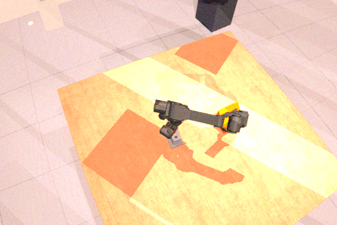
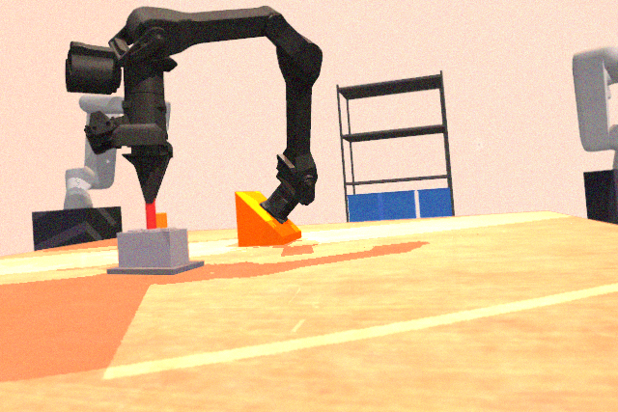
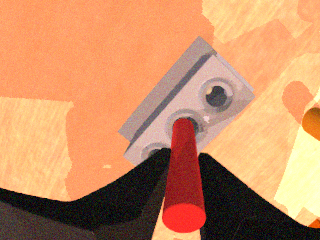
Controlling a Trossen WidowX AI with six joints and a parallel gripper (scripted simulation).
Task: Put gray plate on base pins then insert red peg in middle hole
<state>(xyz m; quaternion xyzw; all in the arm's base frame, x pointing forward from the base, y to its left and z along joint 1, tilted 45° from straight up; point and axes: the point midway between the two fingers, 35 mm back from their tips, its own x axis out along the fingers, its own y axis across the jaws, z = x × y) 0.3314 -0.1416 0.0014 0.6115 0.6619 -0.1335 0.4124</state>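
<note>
Right now the red peg is right at my gripper tip. The rest, counted from my gripper tip: orange cylinder (13 cm behind, 6 cm to the right, 6 cm below); then gray plate (5 cm below).
</note>
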